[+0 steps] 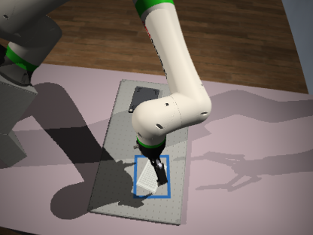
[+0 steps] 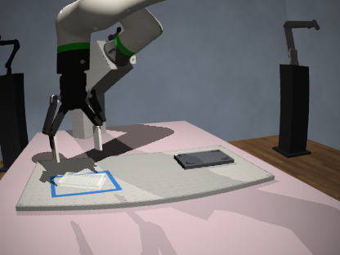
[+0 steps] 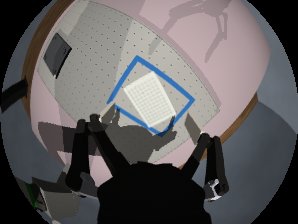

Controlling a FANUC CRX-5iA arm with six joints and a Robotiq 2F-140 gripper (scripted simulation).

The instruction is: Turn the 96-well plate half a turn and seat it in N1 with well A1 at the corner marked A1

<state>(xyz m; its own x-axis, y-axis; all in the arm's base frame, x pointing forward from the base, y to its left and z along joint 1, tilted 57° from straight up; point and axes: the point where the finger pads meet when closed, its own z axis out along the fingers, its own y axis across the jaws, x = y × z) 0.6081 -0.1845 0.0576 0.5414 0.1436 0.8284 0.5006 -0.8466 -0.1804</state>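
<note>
My gripper is now 8 cm above the white 96-well plate. Also, from my hand: dark plate nest N1: 14 cm behind, 37 cm to the left, 8 cm below.
</note>
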